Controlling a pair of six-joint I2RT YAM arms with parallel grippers.
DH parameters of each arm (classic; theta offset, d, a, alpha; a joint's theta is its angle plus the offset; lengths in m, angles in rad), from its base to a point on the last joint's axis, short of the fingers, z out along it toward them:
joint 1: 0 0.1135 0.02 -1.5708
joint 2: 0 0 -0.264 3.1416
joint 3: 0.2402 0 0.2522 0
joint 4: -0.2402 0 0.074 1.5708
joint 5: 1.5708 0 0 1.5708
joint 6: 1.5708 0.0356 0 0
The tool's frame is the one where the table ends.
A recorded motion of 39 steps. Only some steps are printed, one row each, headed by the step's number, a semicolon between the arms.
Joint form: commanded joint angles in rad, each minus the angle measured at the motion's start. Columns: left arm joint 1, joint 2, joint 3, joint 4, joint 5, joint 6; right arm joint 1, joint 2, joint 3, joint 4, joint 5, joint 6.
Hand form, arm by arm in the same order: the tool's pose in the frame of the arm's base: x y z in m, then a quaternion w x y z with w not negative. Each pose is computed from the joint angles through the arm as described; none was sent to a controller.
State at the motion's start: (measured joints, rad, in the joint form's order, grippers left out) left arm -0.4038 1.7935 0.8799 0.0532 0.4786 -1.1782; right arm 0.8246 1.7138 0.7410 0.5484 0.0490 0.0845
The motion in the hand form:
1: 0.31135 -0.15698 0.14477 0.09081 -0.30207 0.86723 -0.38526; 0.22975 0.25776 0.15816 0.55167 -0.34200 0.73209 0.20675
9: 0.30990 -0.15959 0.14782 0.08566 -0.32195 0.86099 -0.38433; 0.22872 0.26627 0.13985 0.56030 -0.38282 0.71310 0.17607
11: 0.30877 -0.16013 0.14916 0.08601 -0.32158 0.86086 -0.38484; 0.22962 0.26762 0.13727 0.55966 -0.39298 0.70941 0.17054
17: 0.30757 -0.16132 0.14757 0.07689 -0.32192 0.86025 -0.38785; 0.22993 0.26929 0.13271 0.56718 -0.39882 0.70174 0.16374
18: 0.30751 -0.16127 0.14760 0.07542 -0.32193 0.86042 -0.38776; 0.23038 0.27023 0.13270 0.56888 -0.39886 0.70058 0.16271
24: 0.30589 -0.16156 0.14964 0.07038 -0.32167 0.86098 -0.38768; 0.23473 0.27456 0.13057 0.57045 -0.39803 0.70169 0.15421
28: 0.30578 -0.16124 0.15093 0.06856 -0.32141 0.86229 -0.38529; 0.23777 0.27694 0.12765 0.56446 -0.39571 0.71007 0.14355
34: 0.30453 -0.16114 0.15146 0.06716 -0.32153 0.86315 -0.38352; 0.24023 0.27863 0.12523 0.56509 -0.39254 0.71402 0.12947
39: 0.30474 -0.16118 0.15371 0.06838 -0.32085 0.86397 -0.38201; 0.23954 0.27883 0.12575 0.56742 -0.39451 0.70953 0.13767
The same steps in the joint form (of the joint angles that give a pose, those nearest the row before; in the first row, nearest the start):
1: -0.0226 -0.0203 0.0282 -0.0334 -0.0704 -0.0754; 0.0233 0.0326 -0.0394 0.1852 0.0008 -0.1469
9: -0.0326 -0.0290 0.0323 -0.0441 -0.0858 -0.1251; 0.0433 0.1134 -0.0377 0.2595 0.0183 -0.2507
11: -0.0356 -0.0351 0.0305 -0.0462 -0.0874 -0.1273; 0.0434 0.1259 -0.0324 0.2612 0.0140 -0.2736
17: -0.0388 -0.0319 0.0275 -0.0441 -0.0729 -0.1364; 0.0465 0.1506 -0.0340 0.3004 0.0208 -0.2980
18: -0.0385 -0.0319 0.0282 -0.0469 -0.0706 -0.1364; 0.0475 0.1545 -0.0305 0.3041 0.0234 -0.3007
24: -0.0407 -0.0402 0.0294 -0.0621 -0.0644 -0.1387; 0.0475 0.1790 -0.0057 0.3014 0.0388 -0.3086
28: -0.0399 -0.0432 0.0344 -0.0775 -0.0636 -0.1350; 0.0473 0.1941 0.0135 0.2756 0.0593 -0.3069
34: -0.0413 -0.0478 0.0328 -0.0854 -0.0644 -0.1345; 0.0478 0.2090 0.0263 0.2698 0.0875 -0.3142
39: -0.0414 -0.0522 0.0390 -0.0977 -0.0674 -0.1311; 0.0481 0.2090 0.0225 0.2847 0.0716 -0.3133

